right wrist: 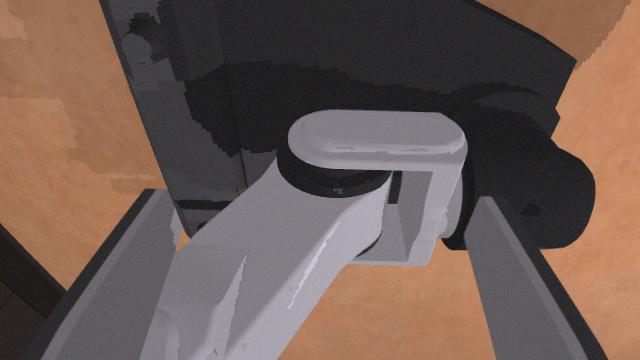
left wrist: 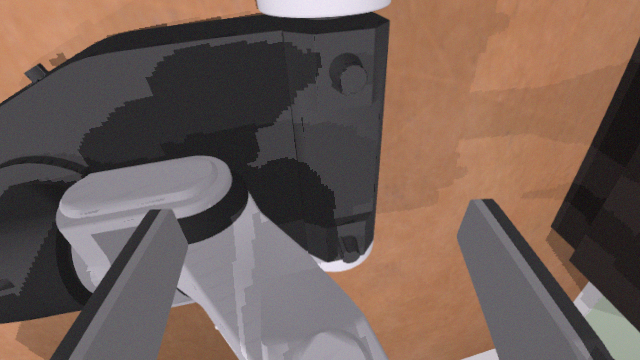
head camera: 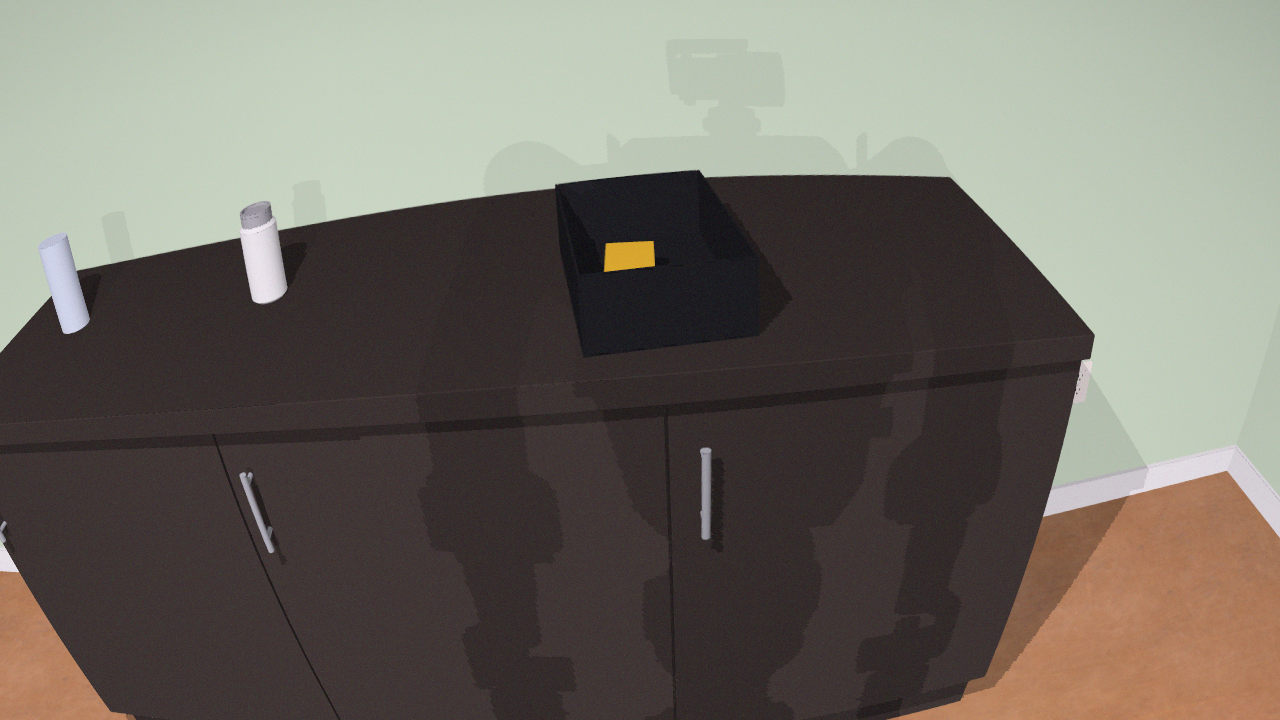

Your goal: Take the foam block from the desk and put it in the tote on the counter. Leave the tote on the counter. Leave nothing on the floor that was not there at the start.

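Places are measured from the robot's base along level axes (x right, y ahead, z up), in centimetres.
Where they show: left gripper, fingertip midpoint: [left wrist: 321, 223]; right gripper, fingertip midpoint: [right wrist: 322, 212].
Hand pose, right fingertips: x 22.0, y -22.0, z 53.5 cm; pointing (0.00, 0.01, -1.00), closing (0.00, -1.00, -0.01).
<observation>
After its pixels a point has its place.
The yellow-orange foam block [head camera: 629, 256] @[x -2.4, y 97.6, z 95.9 cm] lies inside the black tote [head camera: 671, 308] @[x 2.1, y 83.5, z 95.9 cm], near its left wall in the head view; its lower part is hidden behind the tote's front wall. The tote stands upright on the dark counter [head camera: 429, 331] @[x -27.4, y 90.3, z 91.1 cm]. My left gripper [left wrist: 321, 223] @[x -24.3, y -10.4, z 54.2 cm] is open and empty, with the robot's own base and floor behind its fingers. My right gripper [right wrist: 322, 212] @[x 22.0, y -22.0, z 53.5 cm] is open and empty, also with the robot's base and floor behind it. Neither gripper shows in the head view. The desk does not show in these views.
A white bottle with a grey cap [head camera: 264, 255] @[x -56.4, y 103.0, z 99.1 cm] and a pale blue cylinder [head camera: 64, 284] @[x -101.1, y 100.6, z 100.4 cm] stand on the counter to the left of the tote. Bar handles [head camera: 706, 494] @[x 5.3, y 77.1, z 74.8 cm] [head camera: 257, 512] @[x -54.1, y 73.3, z 74.7 cm] stick out from the cabinet doors. A green wall rises behind the counter. A dark cabinet side shows in the left wrist view [left wrist: 610, 190].
</observation>
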